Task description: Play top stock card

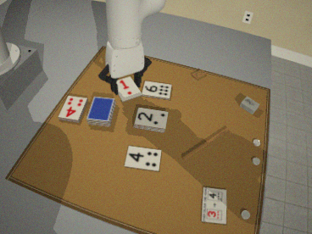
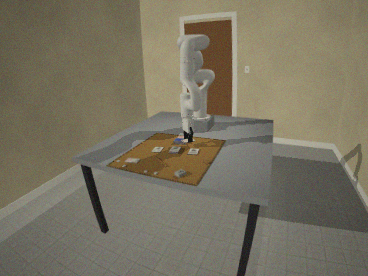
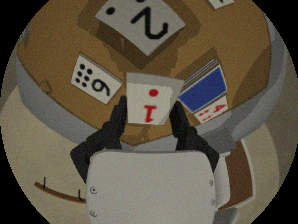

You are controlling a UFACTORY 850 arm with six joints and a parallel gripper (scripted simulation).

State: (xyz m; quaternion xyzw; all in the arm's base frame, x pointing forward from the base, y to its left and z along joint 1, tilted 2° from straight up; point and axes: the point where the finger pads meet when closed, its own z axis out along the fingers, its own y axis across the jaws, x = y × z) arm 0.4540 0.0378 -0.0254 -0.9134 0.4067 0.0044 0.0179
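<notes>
My gripper is now 120 mm short of the brown card cloth, 80 mm to the left of it and 70 mm above it. The rest, counted from my hand: small grey block 380 mm ahead, 80 mm to the left, 40 mm below; then thin stick 260 mm ahead, 100 mm to the right, 60 mm below; then rule card 300 mm ahead, 280 mm to the right, 60 mm below.
</notes>
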